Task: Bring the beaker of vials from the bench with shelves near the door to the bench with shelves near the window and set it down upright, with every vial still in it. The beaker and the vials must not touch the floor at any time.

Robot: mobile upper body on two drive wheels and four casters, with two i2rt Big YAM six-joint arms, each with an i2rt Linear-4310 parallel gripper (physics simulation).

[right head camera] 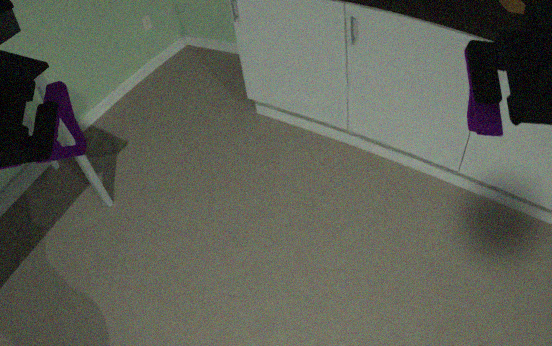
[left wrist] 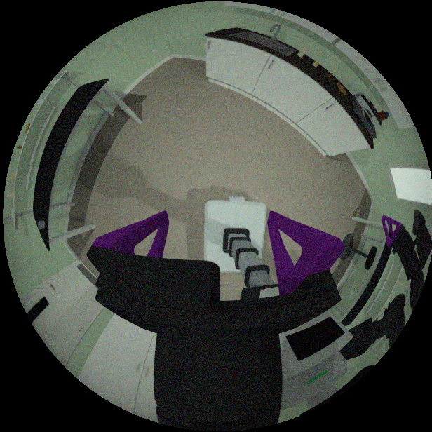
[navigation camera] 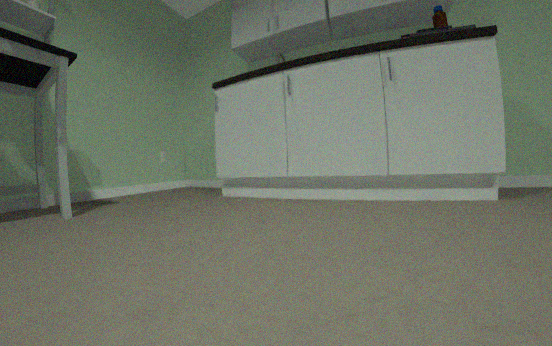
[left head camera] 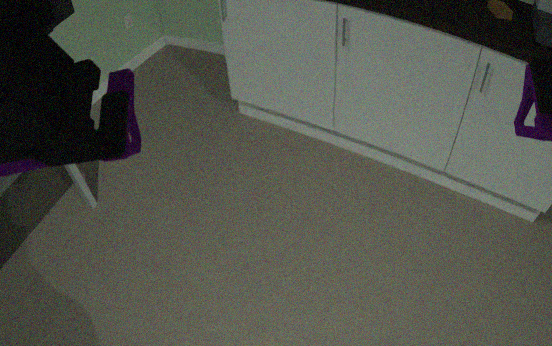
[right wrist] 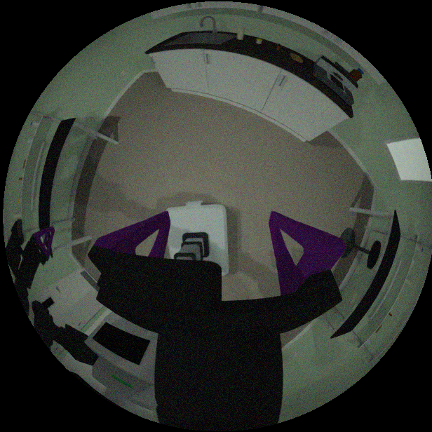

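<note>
A small pale object [left wrist: 41,225] stands near the close end of the black-topped left bench with shelves [left wrist: 54,140] [right wrist: 49,175] [navigation camera: 62,140]; it may be the beaker, but it is too small to tell and no vials can be made out. Another black-topped bench with shelves [left wrist: 372,280] [right wrist: 377,280] is at the right in both wrist views. Which bench is near the door or window is unclear. My left gripper [left wrist: 217,216] is open and empty, above the floor. My right gripper [right wrist: 219,216] is open and empty, also above the floor. Both are far from the pale object.
A white cabinet [left head camera: 400,85] [right head camera: 400,85] [left wrist: 230,62] [right wrist: 240,75] [navigation camera: 335,120] with a dark counter and sink stands ahead. A brown bottle [navigation camera: 440,20] is on it. A dark stool-like object [left wrist: 371,257] [right wrist: 373,254] is by the right bench. A bright panel [left wrist: 412,185] [right wrist: 412,160] is on the right wall.
</note>
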